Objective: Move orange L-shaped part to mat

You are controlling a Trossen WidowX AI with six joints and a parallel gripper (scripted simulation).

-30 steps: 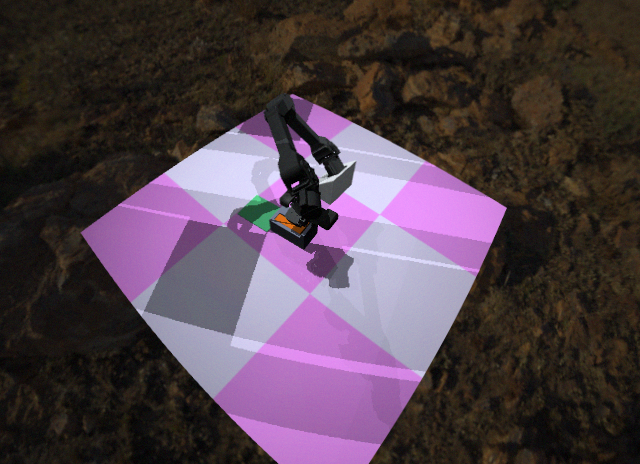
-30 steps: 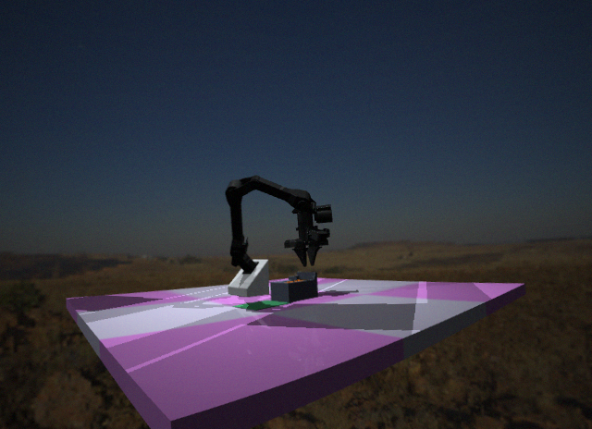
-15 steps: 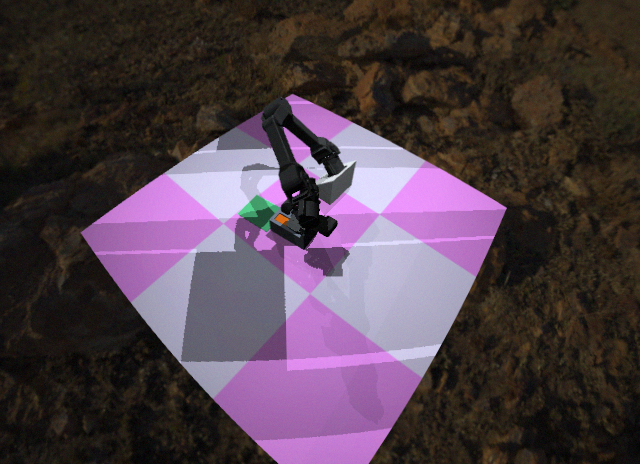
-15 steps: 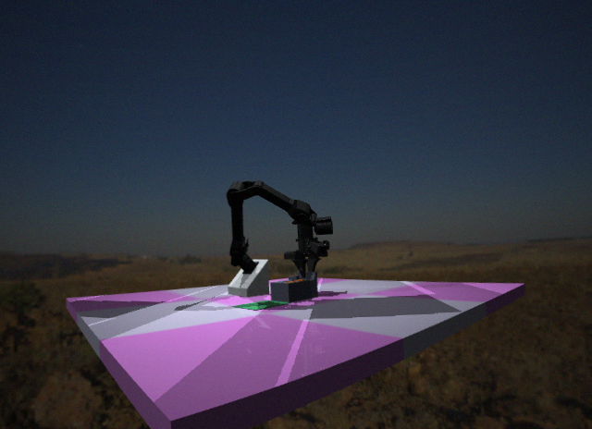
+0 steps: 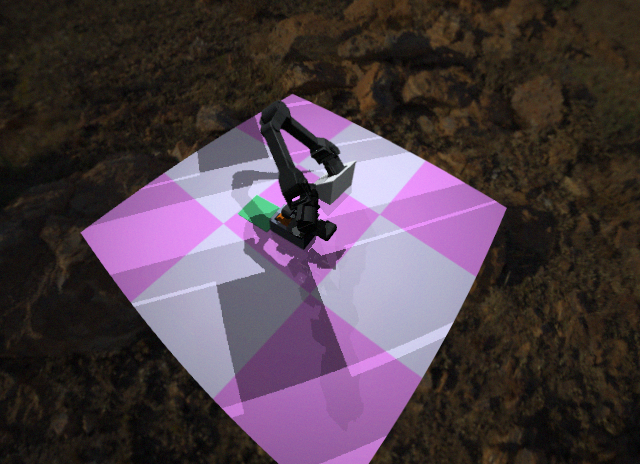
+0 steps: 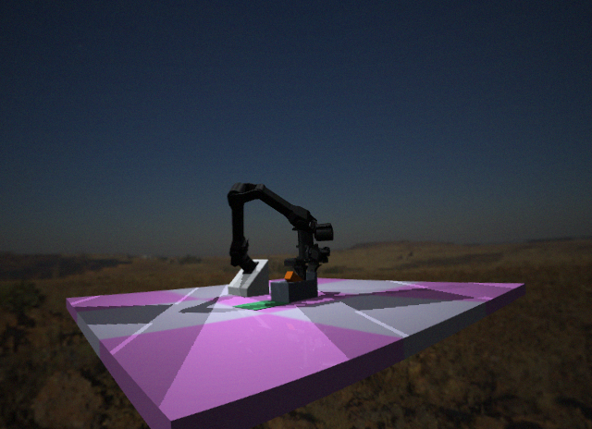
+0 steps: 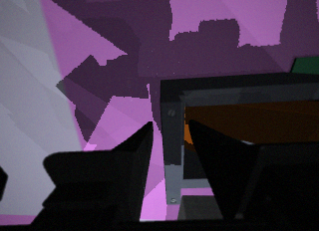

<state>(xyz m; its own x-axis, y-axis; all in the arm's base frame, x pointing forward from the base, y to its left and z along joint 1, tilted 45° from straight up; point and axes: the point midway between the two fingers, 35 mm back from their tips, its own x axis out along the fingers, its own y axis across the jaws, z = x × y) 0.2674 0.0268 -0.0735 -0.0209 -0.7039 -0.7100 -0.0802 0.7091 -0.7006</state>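
The orange L-shaped part is 50 mm to the right of my gripper tip. The rest, counted from my gripper tip: green mat (10 mm ahead, 220 mm to the right, 60 mm below).
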